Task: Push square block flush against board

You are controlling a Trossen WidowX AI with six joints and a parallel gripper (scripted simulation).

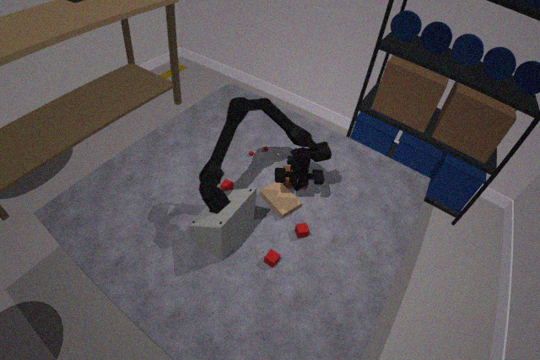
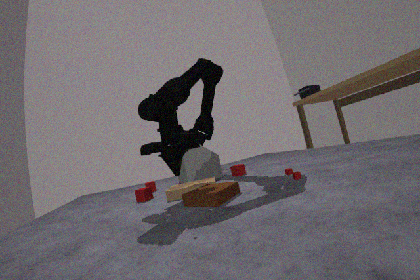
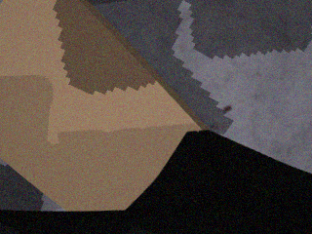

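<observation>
Now: the board 5 cm below my gripper tip, 4 cm to the left of it and 4 cm behind it. Round my gripper tip: brown square block (10 cm ahead, 7 cm to the left, 5 cm below).
</observation>
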